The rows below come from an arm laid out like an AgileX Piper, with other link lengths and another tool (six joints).
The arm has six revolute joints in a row. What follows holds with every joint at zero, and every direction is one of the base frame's.
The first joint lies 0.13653 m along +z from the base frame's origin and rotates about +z.
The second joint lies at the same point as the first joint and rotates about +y.
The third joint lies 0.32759 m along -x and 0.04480 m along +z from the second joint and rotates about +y.
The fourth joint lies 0.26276 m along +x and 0.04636 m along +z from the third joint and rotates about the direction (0.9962, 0, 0.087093).
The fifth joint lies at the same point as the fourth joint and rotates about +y.
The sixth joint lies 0.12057 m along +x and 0.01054 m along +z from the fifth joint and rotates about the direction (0.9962, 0, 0.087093).
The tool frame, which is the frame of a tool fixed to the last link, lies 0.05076 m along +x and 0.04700 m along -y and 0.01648 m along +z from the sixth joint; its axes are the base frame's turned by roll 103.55, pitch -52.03 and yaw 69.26 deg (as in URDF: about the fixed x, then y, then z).
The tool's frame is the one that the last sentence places.
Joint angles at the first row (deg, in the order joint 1, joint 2, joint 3, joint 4, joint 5, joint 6):
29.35 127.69 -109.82 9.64 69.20 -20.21
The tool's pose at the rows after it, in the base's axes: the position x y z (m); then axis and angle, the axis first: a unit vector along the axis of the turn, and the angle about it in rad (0 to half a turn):
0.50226 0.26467 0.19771 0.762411 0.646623 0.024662 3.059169
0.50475 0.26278 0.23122 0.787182 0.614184 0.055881 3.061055
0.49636 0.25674 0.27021 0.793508 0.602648 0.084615 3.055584
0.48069 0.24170 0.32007 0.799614 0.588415 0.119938 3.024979
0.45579 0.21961 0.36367 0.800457 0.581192 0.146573 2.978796
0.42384 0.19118 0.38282 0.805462 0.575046 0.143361 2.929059
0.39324 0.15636 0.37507 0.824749 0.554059 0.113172 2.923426
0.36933 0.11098 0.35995 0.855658 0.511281 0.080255 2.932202
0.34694 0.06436 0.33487 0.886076 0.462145 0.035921 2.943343
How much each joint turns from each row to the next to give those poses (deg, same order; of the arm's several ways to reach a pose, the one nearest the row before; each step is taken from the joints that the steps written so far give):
0.00 -0.13 -6.75 -0.21 0.98 2.94
0.00 -1.80 -2.93 -0.42 0.35 4.84
0.00 -3.99 -0.15 -0.26 0.56 1.56
0.00 -6.05 1.25 -1.75 0.26 1.73
0.00 -7.36 3.92 -2.44 0.00 0.52
0.00 -7.65 7.50 -3.18 0.08 0.83
-1.56 -6.53 9.31 -1.19 0.29 2.08
-4.16 -5.43 8.64 -0.24 0.00 2.32
-5.40 -3.93 8.41 -0.22 0.00 1.72

